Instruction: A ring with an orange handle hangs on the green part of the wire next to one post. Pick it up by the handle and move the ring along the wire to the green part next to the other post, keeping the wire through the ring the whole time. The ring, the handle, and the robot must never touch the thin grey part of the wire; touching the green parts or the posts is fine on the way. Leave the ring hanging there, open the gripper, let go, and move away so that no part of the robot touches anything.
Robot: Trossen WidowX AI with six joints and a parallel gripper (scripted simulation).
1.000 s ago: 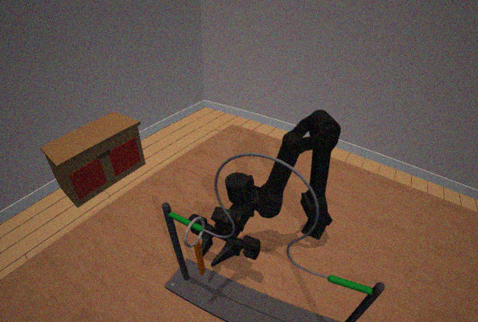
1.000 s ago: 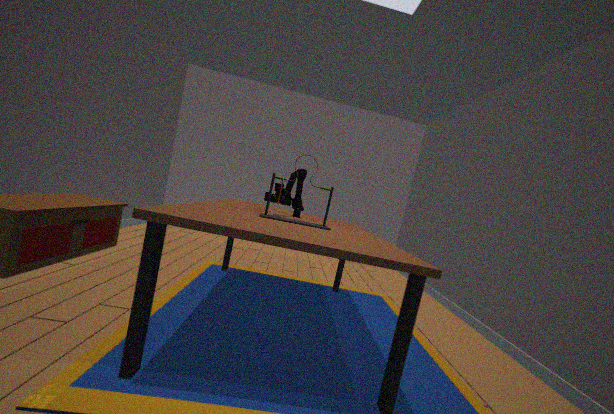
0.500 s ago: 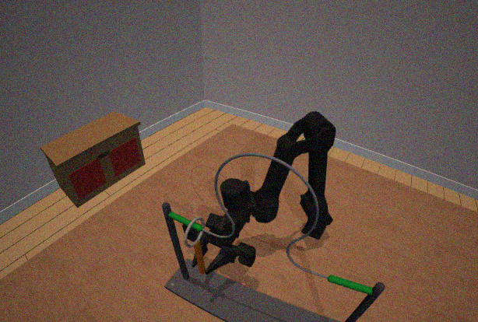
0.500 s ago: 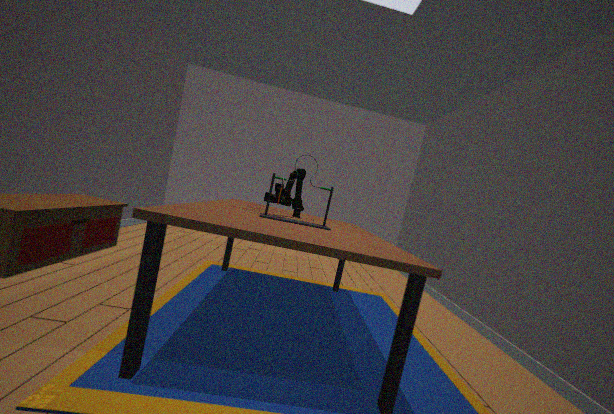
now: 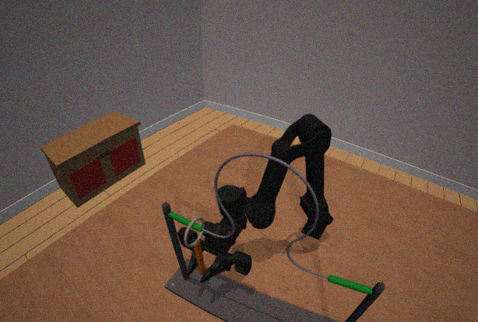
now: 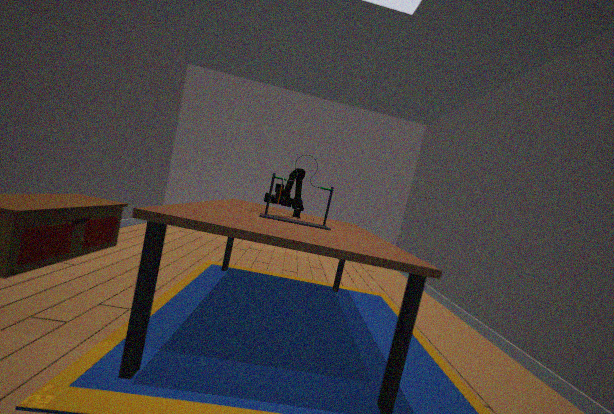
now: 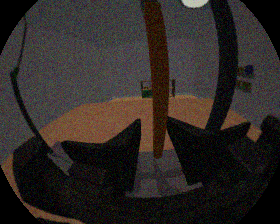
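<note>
Right now the ring with orange handle is 80 mm above my gripper tip, 30 mm behind it and 10 mm to the right of it.
</note>
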